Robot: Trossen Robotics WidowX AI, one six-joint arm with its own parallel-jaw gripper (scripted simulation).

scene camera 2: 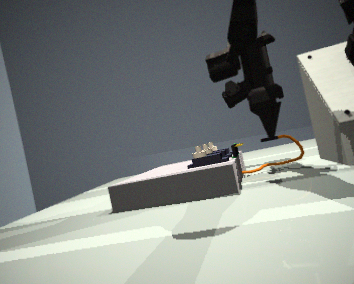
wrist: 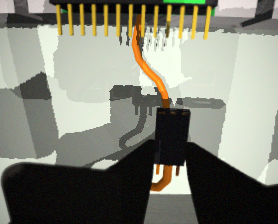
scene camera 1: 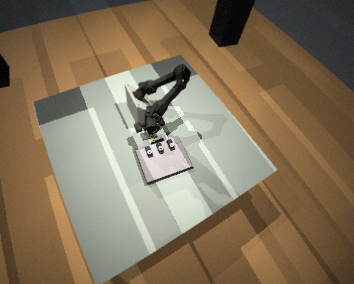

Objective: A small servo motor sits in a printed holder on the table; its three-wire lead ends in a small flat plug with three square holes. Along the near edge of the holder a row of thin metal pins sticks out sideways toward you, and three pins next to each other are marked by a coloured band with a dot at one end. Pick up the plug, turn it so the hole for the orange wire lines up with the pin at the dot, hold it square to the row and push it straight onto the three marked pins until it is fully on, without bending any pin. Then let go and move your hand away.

Path:
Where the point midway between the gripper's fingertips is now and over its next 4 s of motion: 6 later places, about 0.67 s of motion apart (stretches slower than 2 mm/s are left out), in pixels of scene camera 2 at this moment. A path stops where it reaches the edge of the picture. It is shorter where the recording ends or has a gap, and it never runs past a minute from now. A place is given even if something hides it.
My gripper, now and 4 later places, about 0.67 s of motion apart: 271,137; 254,140; 252,140; 248,141; 244,128

